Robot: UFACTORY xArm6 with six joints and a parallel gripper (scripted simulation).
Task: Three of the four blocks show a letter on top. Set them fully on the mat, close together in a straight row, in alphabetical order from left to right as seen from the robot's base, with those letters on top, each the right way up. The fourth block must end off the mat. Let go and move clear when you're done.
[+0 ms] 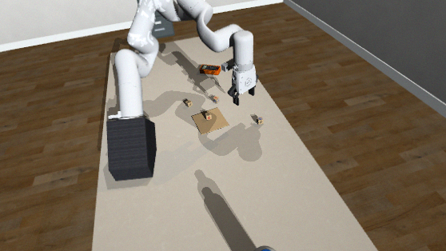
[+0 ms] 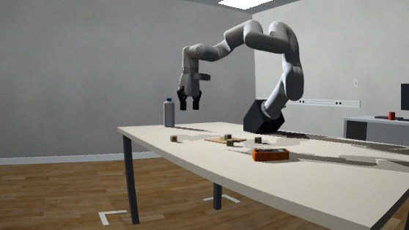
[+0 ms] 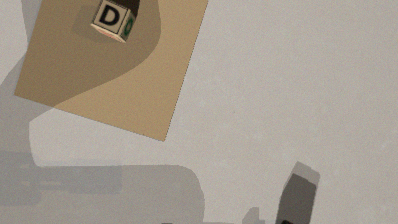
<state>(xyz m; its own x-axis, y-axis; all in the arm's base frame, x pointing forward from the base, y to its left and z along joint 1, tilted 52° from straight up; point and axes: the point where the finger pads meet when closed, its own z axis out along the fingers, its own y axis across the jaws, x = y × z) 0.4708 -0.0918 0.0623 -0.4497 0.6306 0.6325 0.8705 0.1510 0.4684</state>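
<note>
Now: the thin mat 15 cm behind my hand, 6 cm to the left of it and 15 cm below it. From my hand the other things lie so: grey bottle: 14 cm behind, 64 cm to the right, 6 cm below.
</note>
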